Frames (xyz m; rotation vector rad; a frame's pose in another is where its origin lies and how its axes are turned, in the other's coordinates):
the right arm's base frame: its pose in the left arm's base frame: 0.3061 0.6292 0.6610 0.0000 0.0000 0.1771
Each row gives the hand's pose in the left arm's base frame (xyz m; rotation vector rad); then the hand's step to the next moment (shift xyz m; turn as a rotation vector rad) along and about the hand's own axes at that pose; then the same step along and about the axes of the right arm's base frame.
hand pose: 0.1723 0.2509 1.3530 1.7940 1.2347 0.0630
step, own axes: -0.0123 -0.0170 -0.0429 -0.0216 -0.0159 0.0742
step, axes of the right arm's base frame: -0.0356 0.0264 0.0178 0.0039 -0.0652 -0.0442
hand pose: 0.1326 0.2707 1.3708 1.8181 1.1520 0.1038
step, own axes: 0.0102 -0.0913 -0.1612 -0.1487 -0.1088 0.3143
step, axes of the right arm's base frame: -0.1126 0.1466 0.0165 -0.0482 -0.3032 -0.1962
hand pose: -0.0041 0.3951 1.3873 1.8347 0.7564 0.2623
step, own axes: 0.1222 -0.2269 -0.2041 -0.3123 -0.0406 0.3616
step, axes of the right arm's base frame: -0.0441 0.2914 -0.1457 -0.1504 -0.4379 -0.1249
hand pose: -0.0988 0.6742 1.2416 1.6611 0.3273 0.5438
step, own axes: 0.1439 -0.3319 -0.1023 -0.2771 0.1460 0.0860
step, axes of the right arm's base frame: 0.1348 0.1935 -0.2927 -0.2415 -0.1978 0.0898
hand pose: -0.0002 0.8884 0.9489 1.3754 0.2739 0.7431
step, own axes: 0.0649 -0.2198 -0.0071 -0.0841 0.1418 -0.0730
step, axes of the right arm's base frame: 0.1196 0.0220 -0.1944 -0.1467 0.0335 0.0993
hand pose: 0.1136 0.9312 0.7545 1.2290 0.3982 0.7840
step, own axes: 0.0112 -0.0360 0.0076 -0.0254 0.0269 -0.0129
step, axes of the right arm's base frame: 0.0234 -0.0058 -0.0300 -0.0349 0.0000 0.0179
